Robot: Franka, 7 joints.
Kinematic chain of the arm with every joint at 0, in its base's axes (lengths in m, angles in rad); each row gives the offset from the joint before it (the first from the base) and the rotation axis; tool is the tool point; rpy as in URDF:
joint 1: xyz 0 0 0.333 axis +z
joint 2: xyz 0 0 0 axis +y
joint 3: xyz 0 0 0.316 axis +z
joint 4: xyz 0.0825 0 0 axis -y
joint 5: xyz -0.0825 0 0.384 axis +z
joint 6: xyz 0 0 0 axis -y
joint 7: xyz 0.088 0 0 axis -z
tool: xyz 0 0 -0.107 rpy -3.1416 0 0
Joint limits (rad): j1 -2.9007..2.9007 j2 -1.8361..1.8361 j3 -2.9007..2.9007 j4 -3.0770..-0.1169 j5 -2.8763..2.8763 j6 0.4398..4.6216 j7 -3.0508..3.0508
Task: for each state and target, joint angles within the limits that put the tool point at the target. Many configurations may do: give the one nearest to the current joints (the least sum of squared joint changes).
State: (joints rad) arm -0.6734 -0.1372 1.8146 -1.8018 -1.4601 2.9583 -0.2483
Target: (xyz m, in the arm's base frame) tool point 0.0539 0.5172 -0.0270
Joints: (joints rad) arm -0.9301 -1.1915 2.3976 -1.9302 -1.4520 2.9297 -0.2483
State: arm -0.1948 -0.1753 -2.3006 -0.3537 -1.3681 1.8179 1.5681
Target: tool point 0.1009 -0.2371 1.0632
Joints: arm -0.0576 0.4691 -1.9862 -0.5976 -1.1825 1.3320 1.5681
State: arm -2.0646 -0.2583 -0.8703 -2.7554 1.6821 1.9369 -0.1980
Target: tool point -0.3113 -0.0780 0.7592
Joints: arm -2.1561 -0.9104 -0.5861 -2.2698 1.7401 1.7692 -0.1980
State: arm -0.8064 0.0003 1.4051 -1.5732 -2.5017 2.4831 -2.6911
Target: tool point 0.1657 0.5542 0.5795
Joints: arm -0.5467 0.1693 1.8433 -1.8466 -2.5054 2.8073 -2.6911
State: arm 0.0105 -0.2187 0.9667 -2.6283 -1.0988 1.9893 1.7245
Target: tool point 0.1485 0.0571 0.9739
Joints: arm -0.1022 -0.8970 0.2298 -1.7437 -1.2445 1.9422 1.7245
